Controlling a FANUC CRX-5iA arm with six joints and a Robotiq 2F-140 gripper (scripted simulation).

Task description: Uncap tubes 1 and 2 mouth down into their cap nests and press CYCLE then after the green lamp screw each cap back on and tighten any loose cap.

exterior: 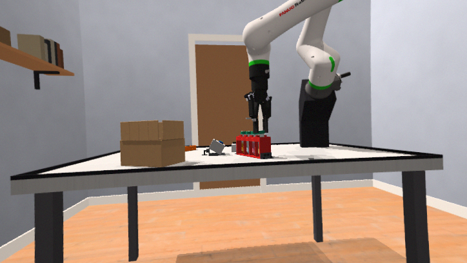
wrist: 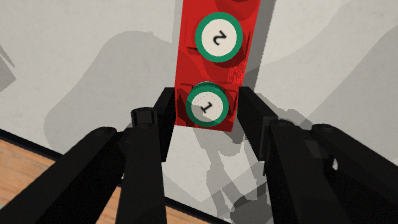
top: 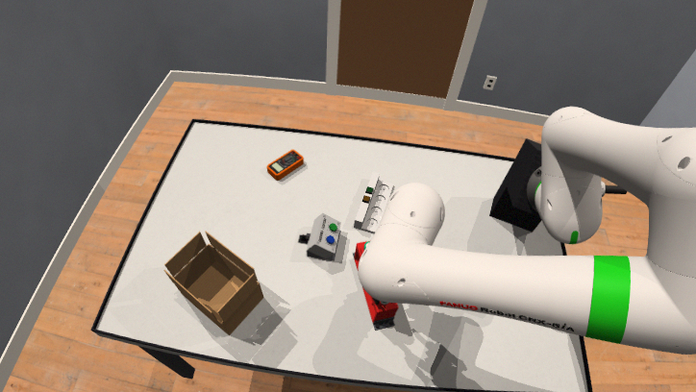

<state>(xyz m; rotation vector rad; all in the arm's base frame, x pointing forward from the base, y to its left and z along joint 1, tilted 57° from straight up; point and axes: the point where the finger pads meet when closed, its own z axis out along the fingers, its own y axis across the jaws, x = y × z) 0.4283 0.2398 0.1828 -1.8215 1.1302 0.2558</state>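
Now: hand 50 mm to the left of the cap 2, 30 mm above it and 20 mm short of it. From my hand the other things lie so: cap 1: 30 mm below; cap 3: 90 mm to the right, 50 mm ahead, 30 mm below; cap 4: 140 mm to the right, 70 mm ahead, 30 mm below.
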